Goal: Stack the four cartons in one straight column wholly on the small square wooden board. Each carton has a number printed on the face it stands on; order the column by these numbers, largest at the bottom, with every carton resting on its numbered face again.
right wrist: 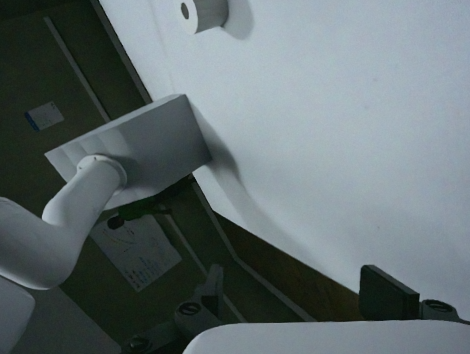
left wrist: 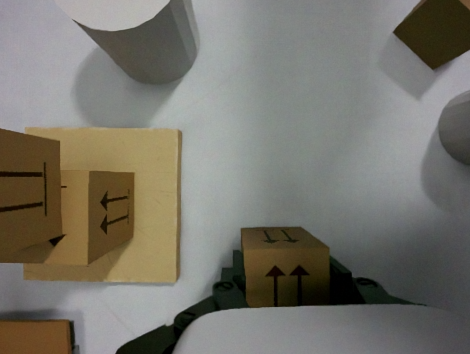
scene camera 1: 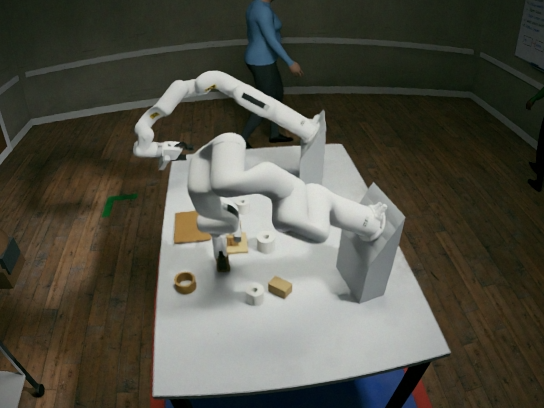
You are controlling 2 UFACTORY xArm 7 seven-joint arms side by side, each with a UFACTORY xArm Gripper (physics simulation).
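Where they show: left gripper, fingertip midpoint: (left wrist: 276,269) (scene camera 1: 222,263); right gripper, fingertip midpoint: (right wrist: 291,288) (scene camera 1: 189,152); left arm's base, origin of the base link: (scene camera 1: 371,223); right arm's base, origin of the base link: (right wrist: 102,175) (scene camera 1: 312,133).
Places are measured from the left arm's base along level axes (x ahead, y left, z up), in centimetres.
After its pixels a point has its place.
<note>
My left gripper (scene camera 1: 223,257) {x 53.0, y -6.9, z -26.4 cm} (left wrist: 276,269) {x 53.0, y -6.9, z -26.4 cm} is shut on a brown carton (scene camera 1: 223,266) (left wrist: 287,275) {x 52.0, y -7.1, z -23.4 cm} with arrows on two visible faces. It is apart from the square wooden board (scene camera 1: 244,249) {x 45.2, y -16.7, z -27.4 cm} (left wrist: 157,155) {x 46.0, y -17.1, z -27.4 cm}, below and left of it in the scene view. On the board stands a lower carton (left wrist: 111,215) {x 50.3, y -18.3, z -24.5 cm}, with an upper carton (left wrist: 27,200) {x 49.2, y -19.9, z -20.7 cm} stacked on it; in the scene view my left arm partly hides them. The fourth carton does not show in these views. No printed number is visible. My right gripper (scene camera 1: 187,152) {x 74.9, y -64.4, z -9.2 cm} (right wrist: 291,288) {x 74.9, y -64.4, z -9.2 cm} is open and empty, at the table's far left corner.
White cylinders (scene camera 1: 265,243) {x 36.6, y -15.5, z -22.9 cm} (scene camera 1: 254,294) {x 39.6, y 11.3, z -23.1 cm} (scene camera 1: 242,206) {x 47.7, y -41.1, z -23.9 cm} (left wrist: 150,50) {x 39.7, y -17.4, z -24.4 cm} (right wrist: 210,14) {x 50.5, y -45.9, z -25.5 cm} stand around the board. A plain brown block (scene camera 1: 280,287) {x 30.5, y 6.7, z -24.3 cm} (left wrist: 435,32) {x 33.7, y 2.5, z -26.5 cm} lies beside one. A brown ring (scene camera 1: 185,289) {x 65.5, y 8.1, z -25.9 cm} is at the left. A flat brown panel (scene camera 1: 189,227) {x 70.6, y -30.0, z -27.5 cm} (left wrist: 32,337) {x 61.3, y -24.5, z -27.1 cm} lies left of the board.
</note>
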